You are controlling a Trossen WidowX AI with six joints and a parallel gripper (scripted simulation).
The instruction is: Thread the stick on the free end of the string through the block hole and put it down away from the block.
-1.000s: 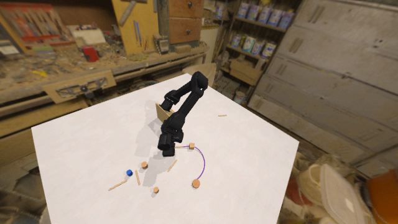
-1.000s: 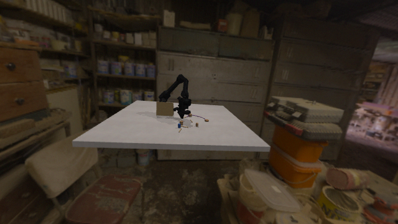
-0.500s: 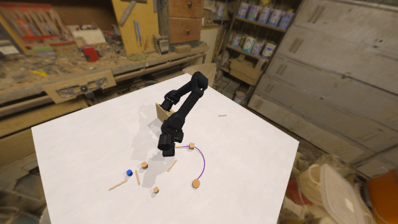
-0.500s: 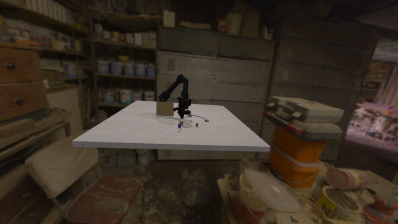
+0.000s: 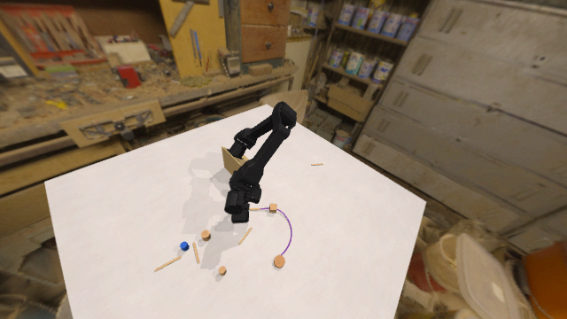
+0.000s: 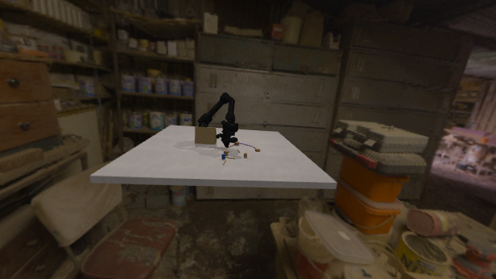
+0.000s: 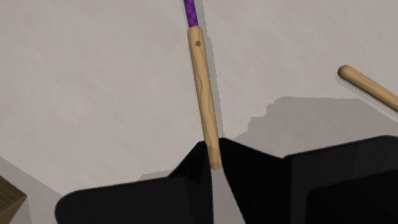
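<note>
Right now my gripper tip is 3 cm short of the thin wooden stick, 3 cm to the right of it and 1 cm below it. Round my gripper tip: round wooden button (25 cm ahead, 1 cm to the right, 1 cm above); then blue cylinder (25 cm to the right, 2 cm above); then small wooden block (7 cm ahead, 10 cm to the left, 1 cm above).
</note>
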